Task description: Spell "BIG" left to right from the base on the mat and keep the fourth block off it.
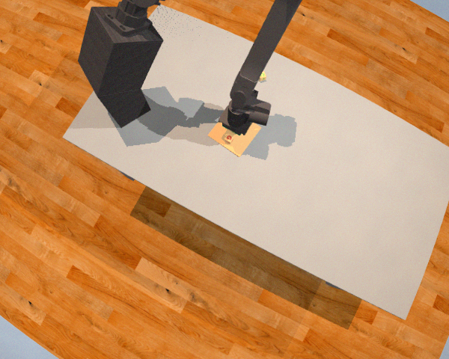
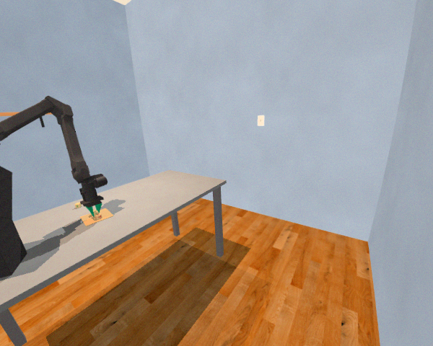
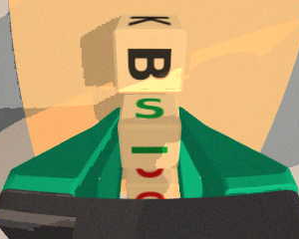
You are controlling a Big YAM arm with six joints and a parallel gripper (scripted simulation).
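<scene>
Right now my hand is 2 cm above the mat. The rest, counted from my hand: block: 7 cm behind, 24 cm to the left, 1 cm below.
</scene>
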